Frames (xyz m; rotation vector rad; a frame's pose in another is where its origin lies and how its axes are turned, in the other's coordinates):
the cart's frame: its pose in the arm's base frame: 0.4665 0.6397 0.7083 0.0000 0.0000 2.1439
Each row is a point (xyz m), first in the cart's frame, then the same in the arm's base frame.
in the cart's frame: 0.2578 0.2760 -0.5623
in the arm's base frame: 0.0948 0.7067 0.1460
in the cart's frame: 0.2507 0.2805 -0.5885
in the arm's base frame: 0.0949 0.6982 0.1198
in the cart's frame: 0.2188 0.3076 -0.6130
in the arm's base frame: 0.0894 0.6567 0.0953
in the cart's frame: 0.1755 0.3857 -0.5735
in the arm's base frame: 0.0473 0.5780 0.1348
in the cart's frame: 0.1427 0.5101 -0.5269
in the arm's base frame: -0.0395 0.4830 0.1814
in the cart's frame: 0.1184 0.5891 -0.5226
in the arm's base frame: -0.0927 0.4197 0.1857
